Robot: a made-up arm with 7 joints. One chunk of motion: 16 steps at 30 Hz.
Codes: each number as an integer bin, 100 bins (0 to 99) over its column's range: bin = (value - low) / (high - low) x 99, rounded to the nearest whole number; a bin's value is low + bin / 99 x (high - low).
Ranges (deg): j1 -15..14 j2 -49..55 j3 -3..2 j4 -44..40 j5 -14..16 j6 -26..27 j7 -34..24
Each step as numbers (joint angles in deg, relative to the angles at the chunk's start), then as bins.
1 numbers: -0.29 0.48 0.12 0.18 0.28 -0.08 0.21
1 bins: 50 47 62 52 47 48 58
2 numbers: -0.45 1.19 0.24 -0.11 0.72 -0.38 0.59
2 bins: 50 48 64 52 49 48 59
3 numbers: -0.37 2.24 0.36 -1.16 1.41 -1.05 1.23
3 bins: 50 49 67 50 51 47 60
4 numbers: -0.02 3.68 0.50 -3.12 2.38 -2.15 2.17
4 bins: 51 50 69 48 54 45 62
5 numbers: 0.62 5.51 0.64 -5.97 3.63 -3.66 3.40
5 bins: 53 52 72 45 58 42 64
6 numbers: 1.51 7.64 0.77 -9.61 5.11 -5.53 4.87
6 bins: 56 54 75 41 63 38 66
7 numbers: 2.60 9.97 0.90 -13.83 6.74 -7.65 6.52
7 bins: 60 56 77 36 68 34 69
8 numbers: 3.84 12.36 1.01 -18.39 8.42 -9.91 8.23
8 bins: 64 58 79 30 74 30 72
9 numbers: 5.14 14.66 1.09 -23.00 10.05 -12.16 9.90
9 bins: 69 61 81 25 79 26 75
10 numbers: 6.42 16.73 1.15 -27.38 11.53 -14.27 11.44
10 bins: 73 63 82 20 84 22 78
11 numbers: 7.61 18.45 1.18 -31.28 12.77 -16.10 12.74
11 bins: 77 64 83 15 88 18 80
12 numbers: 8.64 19.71 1.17 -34.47 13.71 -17.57 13.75
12 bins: 81 65 83 11 91 16 82
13 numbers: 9.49 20.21 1.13 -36.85 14.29 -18.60 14.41
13 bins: 84 66 82 8 93 14 83
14 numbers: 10.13 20.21 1.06 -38.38 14.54 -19.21 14.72
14 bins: 86 66 80 7 94 13 83
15 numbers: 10.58 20.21 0.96 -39.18 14.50 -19.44 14.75
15 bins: 87 66 78 6 94 12 83
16 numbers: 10.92 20.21 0.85 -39.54 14.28 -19.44 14.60
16 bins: 88 66 76 5 93 12 83
